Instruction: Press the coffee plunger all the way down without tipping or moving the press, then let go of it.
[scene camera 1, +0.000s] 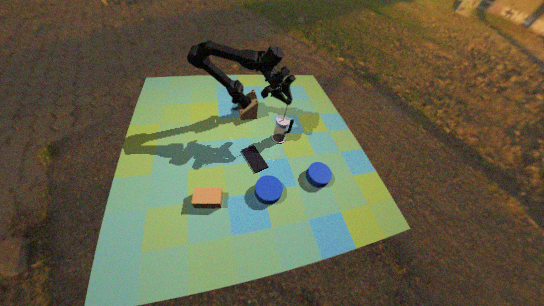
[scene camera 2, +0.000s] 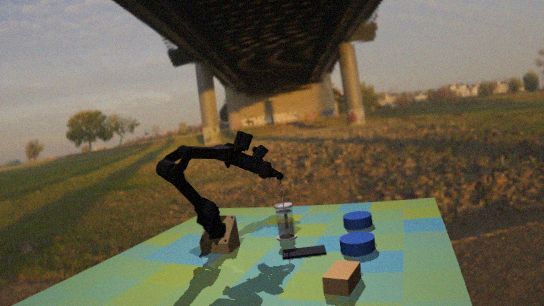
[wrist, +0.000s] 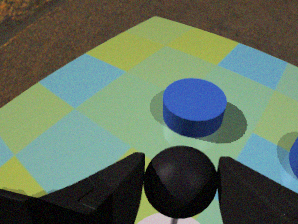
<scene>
In view: the gripper (scene camera 1: 289, 101).
The gripper also shows in the wrist view (wrist: 181, 165).
</scene>
